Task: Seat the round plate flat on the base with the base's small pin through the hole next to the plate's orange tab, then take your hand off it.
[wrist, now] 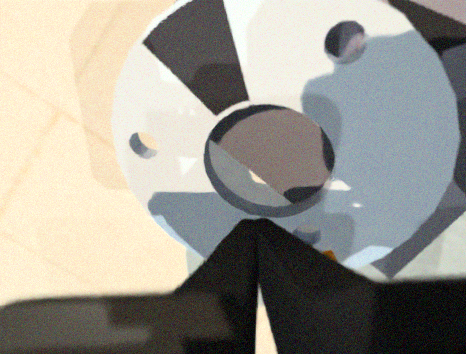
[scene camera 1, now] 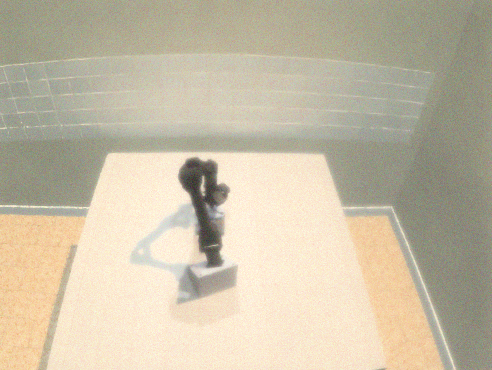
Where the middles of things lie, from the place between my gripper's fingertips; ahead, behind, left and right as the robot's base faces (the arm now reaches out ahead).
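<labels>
My hand is 10 mm above the round white plate (wrist: 386, 109), 10 mm to the left of it and 20 mm past it. The grey base (wrist: 286, 149) is 20 mm below my hand, 20 mm to the right of it and 70 mm behind it. Going by their middles, the round white plate is the nearest to my hand of the things named here.
</labels>
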